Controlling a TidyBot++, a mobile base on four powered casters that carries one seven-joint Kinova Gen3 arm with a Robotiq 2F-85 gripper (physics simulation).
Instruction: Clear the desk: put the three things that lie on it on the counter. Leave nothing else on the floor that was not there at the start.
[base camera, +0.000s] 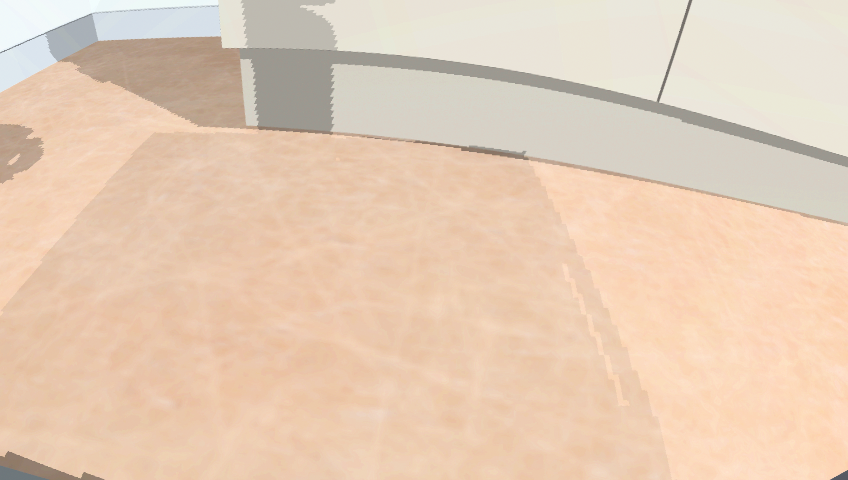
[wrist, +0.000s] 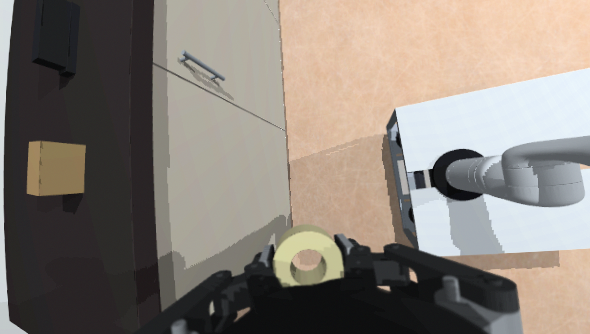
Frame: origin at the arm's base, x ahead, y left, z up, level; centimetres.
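Seen in the pictures: gripper, between the fingertips: (wrist: 305, 251); arm's base, origin of its link: (wrist: 462, 174).
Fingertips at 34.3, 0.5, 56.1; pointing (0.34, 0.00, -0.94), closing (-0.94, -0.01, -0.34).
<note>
Offsets run from my fingertips to a thing's top centre, as dx, dy, dz. "*": to the spot under its first point. Level surfaces: height alone.
My gripper (wrist: 305, 251) is shut on a pale yellow ring {-0.4, +0.3, +3.3} (wrist: 284, 260), which sits between the two fingertips at the bottom middle of the wrist view. The ring is held in the air, above the strip between the counter front and my base; floor shows through its hole. The counter {dz -4.7} (wrist: 105, 125) has a dark top and runs down the left of the wrist view. A tan block {+45.5, -13.7, +1.3} (wrist: 60, 167) lies on the counter top, and a black boxy object {+46.5, -41.0, +0.7} (wrist: 54, 37) is on it at the upper left. The desk does not show in either view.
The counter's pale cabinet front (wrist: 220, 165) (base camera: 535, 53) has a bar handle {* +26.3, -36.1, -20.9} (wrist: 204, 66) and stands close ahead of my base. My white mobile base (wrist: 500, 120) and grey arm (wrist: 545, 175) are at the right of the wrist view. A pale wall (base camera: 154, 22) stands at the back left.
</note>
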